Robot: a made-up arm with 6 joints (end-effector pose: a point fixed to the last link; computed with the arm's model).
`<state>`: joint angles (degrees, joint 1 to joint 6).
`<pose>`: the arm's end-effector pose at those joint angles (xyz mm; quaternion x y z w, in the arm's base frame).
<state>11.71 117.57 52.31 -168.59 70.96 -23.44</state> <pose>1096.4 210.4 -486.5 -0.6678 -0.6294 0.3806 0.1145</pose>
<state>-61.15 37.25 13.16 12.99 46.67 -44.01</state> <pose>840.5 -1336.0 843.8 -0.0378 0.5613 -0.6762 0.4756</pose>
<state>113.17 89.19 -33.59 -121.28 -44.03 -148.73</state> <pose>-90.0 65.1 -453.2 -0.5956 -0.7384 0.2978 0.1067</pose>
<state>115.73 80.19 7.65 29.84 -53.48 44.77</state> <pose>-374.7 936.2 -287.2 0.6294 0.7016 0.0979 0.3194</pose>
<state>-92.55 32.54 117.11 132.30 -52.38 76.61</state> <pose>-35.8 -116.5 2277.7 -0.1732 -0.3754 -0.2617 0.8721</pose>
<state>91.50 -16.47 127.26 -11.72 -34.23 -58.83</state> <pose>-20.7 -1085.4 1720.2 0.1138 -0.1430 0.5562 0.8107</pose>
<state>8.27 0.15 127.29 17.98 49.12 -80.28</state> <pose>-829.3 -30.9 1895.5 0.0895 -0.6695 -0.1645 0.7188</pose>
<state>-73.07 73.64 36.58 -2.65 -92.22 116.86</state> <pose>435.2 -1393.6 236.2 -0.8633 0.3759 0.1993 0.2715</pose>
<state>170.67 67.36 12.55 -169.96 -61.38 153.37</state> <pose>-1435.7 177.0 91.1 -0.5518 -0.3771 0.6107 0.4248</pose>
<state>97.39 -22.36 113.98 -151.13 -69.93 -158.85</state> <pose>80.5 -1131.2 1712.3 0.8097 0.1534 -0.3035 0.4783</pose>
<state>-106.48 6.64 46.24 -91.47 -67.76 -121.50</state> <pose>-121.3 -912.5 2092.5 0.5202 0.3156 0.3434 0.7154</pose>
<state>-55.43 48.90 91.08 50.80 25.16 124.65</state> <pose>696.8 -909.7 2026.6 0.2206 0.2189 0.3819 0.8704</pose>
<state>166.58 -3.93 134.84 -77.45 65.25 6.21</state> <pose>985.4 -153.0 1731.0 -0.4316 -0.5000 -0.7508 0.0096</pose>
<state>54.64 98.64 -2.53 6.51 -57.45 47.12</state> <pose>259.0 347.0 -507.6 0.8150 0.1364 -0.3542 0.4379</pose>
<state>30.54 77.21 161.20 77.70 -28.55 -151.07</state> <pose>400.0 227.9 2063.2 0.1792 0.1909 0.1043 0.9595</pose>
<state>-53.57 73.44 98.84 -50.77 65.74 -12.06</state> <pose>851.5 -1179.5 1610.8 0.3822 0.0733 -0.7498 0.5351</pose>
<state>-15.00 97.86 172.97 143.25 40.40 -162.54</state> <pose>712.2 -77.8 1824.0 -0.3661 0.2543 -0.5889 0.6741</pose>
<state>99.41 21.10 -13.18 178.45 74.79 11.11</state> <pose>-206.7 1286.6 568.4 0.1701 -0.9713 0.1654 0.0147</pose>
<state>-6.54 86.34 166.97 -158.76 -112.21 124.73</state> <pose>418.0 70.6 1852.3 0.0311 -0.7844 -0.3002 0.5419</pose>
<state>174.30 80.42 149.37 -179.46 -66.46 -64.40</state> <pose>-618.6 85.0 2001.9 -0.0635 0.3807 -0.2521 0.8874</pose>
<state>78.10 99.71 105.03 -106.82 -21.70 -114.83</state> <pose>344.0 1729.1 995.1 -0.1609 -0.6146 -0.7059 0.3131</pose>
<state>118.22 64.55 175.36 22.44 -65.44 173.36</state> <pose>79.5 -11.1 1967.3 -0.0609 -0.3908 -0.9083 0.1363</pose>
